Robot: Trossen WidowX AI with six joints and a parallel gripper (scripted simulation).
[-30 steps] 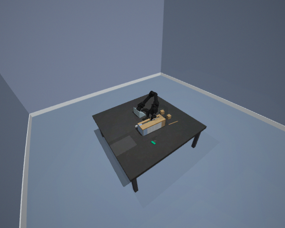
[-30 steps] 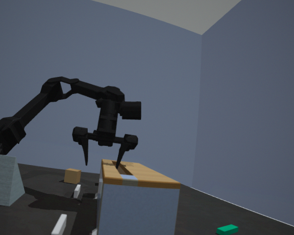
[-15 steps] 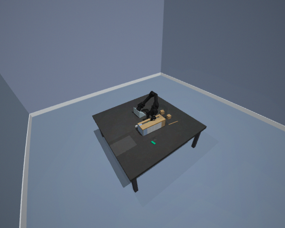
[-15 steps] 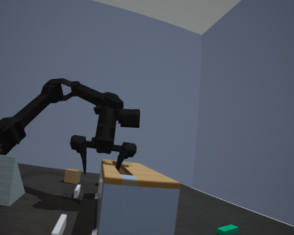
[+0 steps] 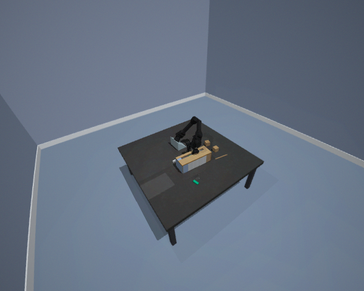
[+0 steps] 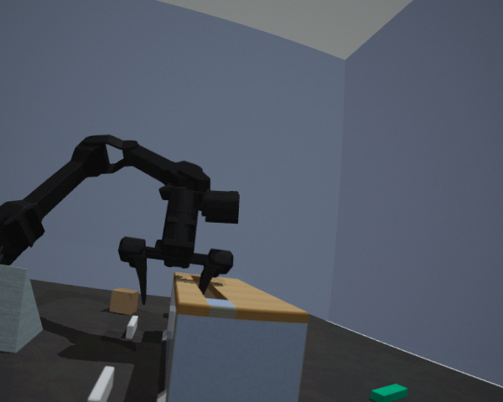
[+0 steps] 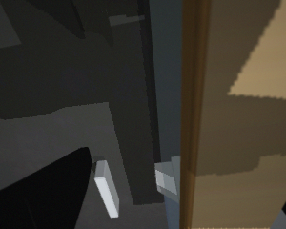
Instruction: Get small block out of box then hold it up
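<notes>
Now: the green block 40 mm ahead of my gripper tip and 40 mm to the right of it. The rest, counted from my gripper tip: thin stick 190 mm ahead, 320 mm to the left, 80 mm below; box 40 mm ahead, 20 mm below.
</notes>
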